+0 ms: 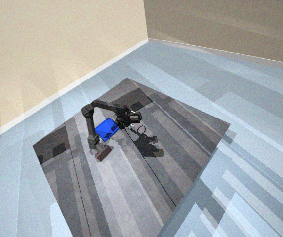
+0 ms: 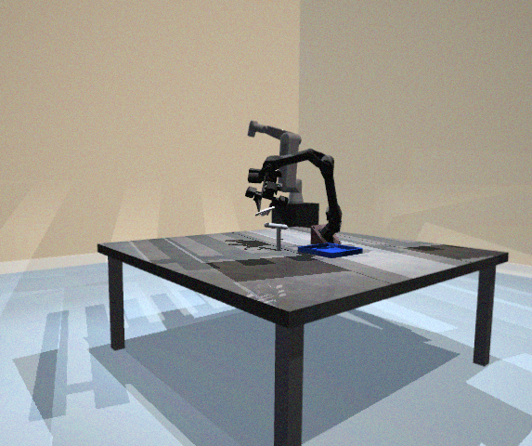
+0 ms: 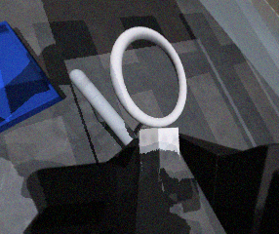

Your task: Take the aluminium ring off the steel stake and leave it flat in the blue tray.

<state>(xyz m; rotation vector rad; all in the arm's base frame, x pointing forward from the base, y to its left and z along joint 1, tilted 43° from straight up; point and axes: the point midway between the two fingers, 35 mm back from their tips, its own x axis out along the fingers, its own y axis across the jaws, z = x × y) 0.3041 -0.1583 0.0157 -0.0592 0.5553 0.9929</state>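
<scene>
Now: the aluminium ring 40 mm to the left of my gripper tip, 30 mm ahead of it and 10 mm above it. The rest, counted from my gripper tip: blue tray: 260 mm to the left, 140 mm below, 140 mm behind.
</scene>
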